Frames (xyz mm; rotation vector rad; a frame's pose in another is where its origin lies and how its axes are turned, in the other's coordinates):
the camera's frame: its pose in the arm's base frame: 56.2 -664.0 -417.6 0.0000 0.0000 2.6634
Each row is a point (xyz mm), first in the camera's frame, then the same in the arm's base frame.
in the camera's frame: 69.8 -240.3 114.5
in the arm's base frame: 104.8 -418.5 -303.1
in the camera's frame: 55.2 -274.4 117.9
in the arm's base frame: 133.5 -395.0 -299.7
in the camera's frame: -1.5 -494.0 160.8
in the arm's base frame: 284.9 -226.1 -256.8
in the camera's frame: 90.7 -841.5 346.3
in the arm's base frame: 362.9 124.8 -71.3
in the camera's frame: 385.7 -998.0 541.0
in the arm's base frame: 173.0 399.5 123.4
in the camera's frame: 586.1 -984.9 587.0
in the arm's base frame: -10.9 480.1 169.4
